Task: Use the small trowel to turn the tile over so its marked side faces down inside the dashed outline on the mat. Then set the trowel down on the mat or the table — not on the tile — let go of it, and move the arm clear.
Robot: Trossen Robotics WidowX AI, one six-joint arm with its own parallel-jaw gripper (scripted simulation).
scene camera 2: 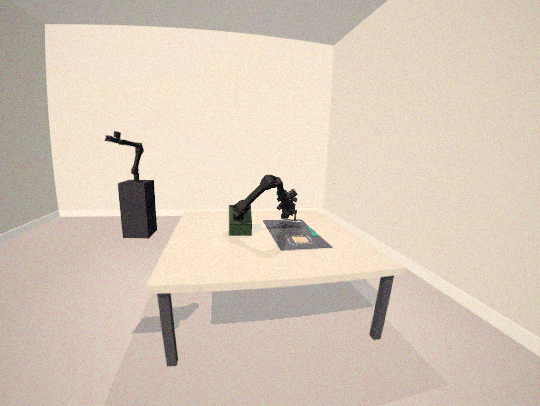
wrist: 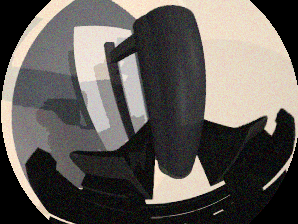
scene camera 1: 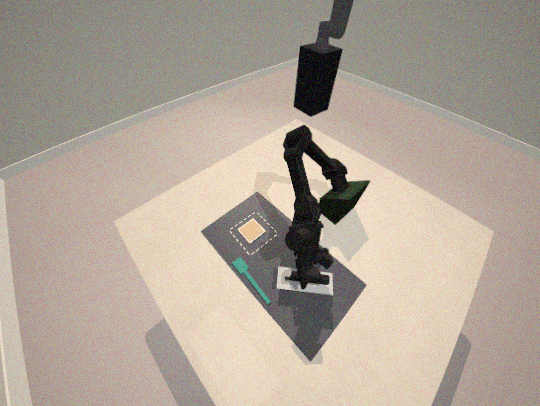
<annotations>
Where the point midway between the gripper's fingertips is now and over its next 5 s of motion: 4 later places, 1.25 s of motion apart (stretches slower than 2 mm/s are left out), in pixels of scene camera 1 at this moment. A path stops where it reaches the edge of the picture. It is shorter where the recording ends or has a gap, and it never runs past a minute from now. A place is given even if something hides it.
The gripper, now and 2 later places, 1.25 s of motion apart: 302, 285; 331, 301; 329, 302
</annotations>
